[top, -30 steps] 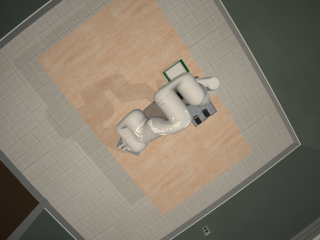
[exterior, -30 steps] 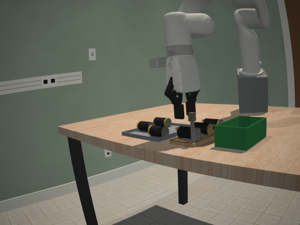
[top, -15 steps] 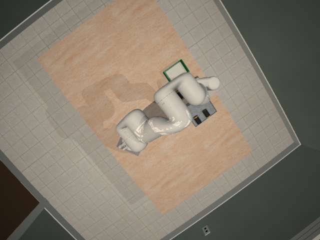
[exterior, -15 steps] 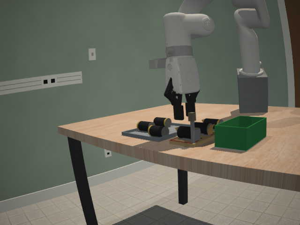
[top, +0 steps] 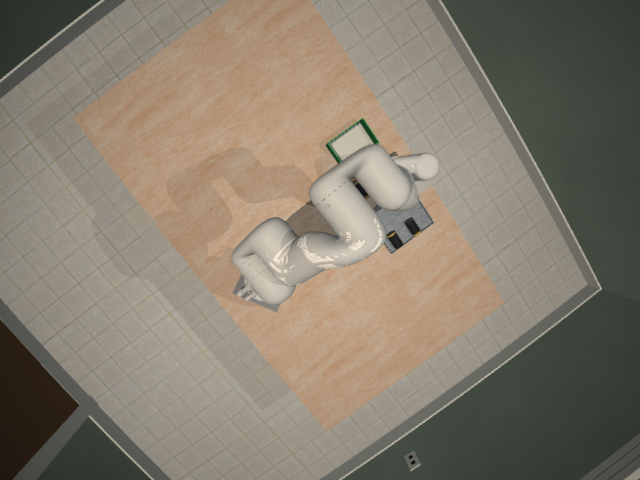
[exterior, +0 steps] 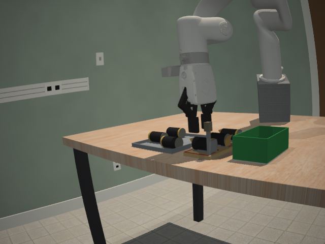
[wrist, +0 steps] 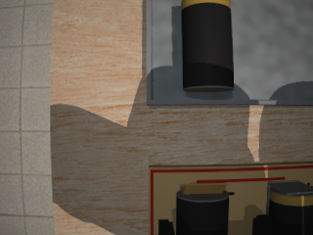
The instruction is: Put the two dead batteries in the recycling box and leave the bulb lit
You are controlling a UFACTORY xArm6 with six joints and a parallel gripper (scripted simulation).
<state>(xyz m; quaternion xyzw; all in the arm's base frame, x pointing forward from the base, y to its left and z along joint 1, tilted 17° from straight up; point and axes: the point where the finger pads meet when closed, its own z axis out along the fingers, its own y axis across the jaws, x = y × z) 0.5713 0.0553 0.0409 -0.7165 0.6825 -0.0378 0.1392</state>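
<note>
Right now the grey tray is 170 mm to the right of my hand, 80 mm below it and 50 mm behind it. Also, from my hand: green recycling box (160 mm to the left, 70 mm below, 70 mm behind).
</note>
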